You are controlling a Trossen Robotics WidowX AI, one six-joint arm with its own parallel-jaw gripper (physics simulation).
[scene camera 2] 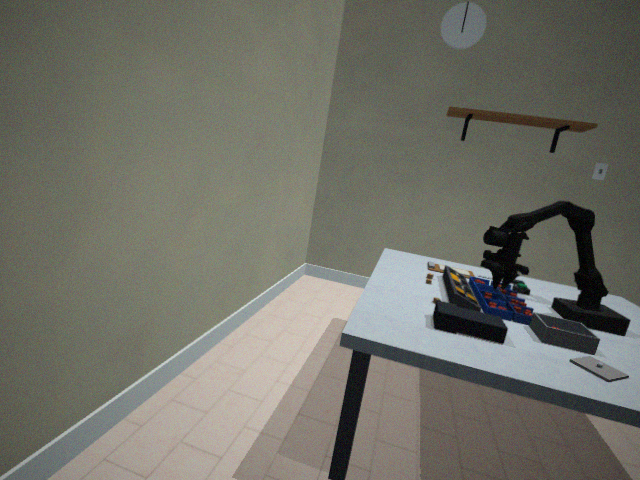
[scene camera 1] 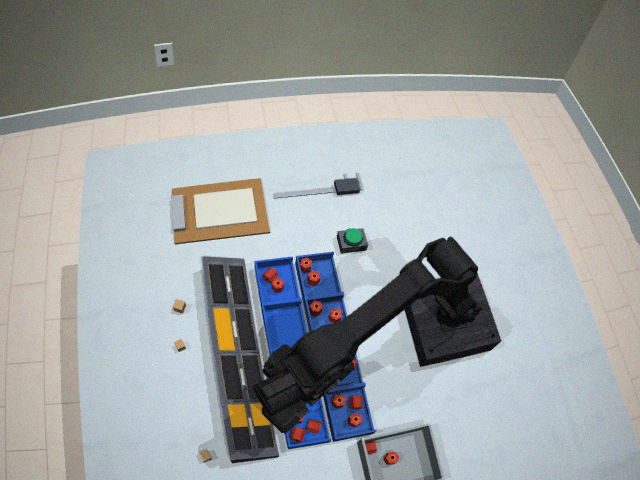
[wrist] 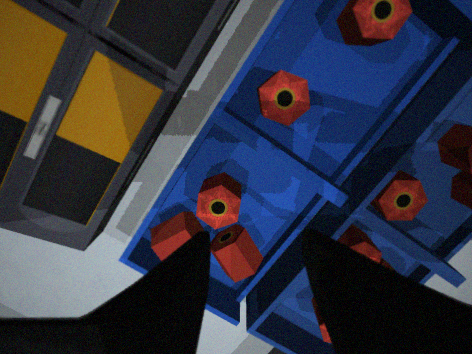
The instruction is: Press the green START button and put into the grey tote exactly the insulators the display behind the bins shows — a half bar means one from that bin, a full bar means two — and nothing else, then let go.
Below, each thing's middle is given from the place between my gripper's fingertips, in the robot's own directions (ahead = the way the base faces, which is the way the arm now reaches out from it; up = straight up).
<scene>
Now: hand 18 cm past the grey tote (scene camera 1: 415, 446), 15 cm to the right of it and 6 cm above it. Also, from my hand: grey tool (scene camera 1: 347, 185) (56 cm to the right, 12 cm behind, 8 cm below); then dark block (scene camera 2: 447, 317) (28 cm to the left, 12 cm ahead, 6 cm below); then tan tray with cream pad (scene camera 1: 214, 211) (51 cm to the right, 13 cm ahead, 8 cm below).
</scene>
